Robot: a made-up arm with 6 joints.
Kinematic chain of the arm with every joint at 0, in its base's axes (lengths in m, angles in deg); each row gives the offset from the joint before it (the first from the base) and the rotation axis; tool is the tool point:
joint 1: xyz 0 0 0.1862 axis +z
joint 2: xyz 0 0 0 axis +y
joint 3: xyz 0 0 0.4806 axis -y
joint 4: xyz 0 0 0 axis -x
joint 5: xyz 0.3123 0 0 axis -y
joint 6: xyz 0 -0.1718 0 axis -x
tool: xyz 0 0 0
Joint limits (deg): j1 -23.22..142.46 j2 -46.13..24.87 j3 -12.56..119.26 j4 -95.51..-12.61 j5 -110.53..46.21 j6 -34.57..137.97
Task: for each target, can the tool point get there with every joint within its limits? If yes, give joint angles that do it. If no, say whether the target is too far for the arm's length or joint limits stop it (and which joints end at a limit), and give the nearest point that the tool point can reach.
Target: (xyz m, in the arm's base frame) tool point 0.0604 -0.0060 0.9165
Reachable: yes | joints 92.63 -24.76 59.27 -69.53 2.17 70.70
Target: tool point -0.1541 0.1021 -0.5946
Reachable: no: joint limits stop it (at a limit: joint 1, joint 2, joint 3) | nearest point -0.2755 0.2088 0.2960 | short by 0.905 m
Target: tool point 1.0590 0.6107 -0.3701
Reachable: no: too far | nearest point 0.3964 0.2286 0.3737 | short by 1.067 m
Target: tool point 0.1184 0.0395 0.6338
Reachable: yes | joints 44.88 -29.81 2.67 -71.13 4.59 123.91
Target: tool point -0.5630 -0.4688 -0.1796
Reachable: no: joint limits stop it (at a limit: joint 2, joint 3, joint 4) | nearest point -0.5078 -0.4229 0.6343 | short by 0.817 m
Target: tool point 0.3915 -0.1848 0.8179
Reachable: yes | joints -4.64 15.83 61.75 -27.40 -96.04 31.82
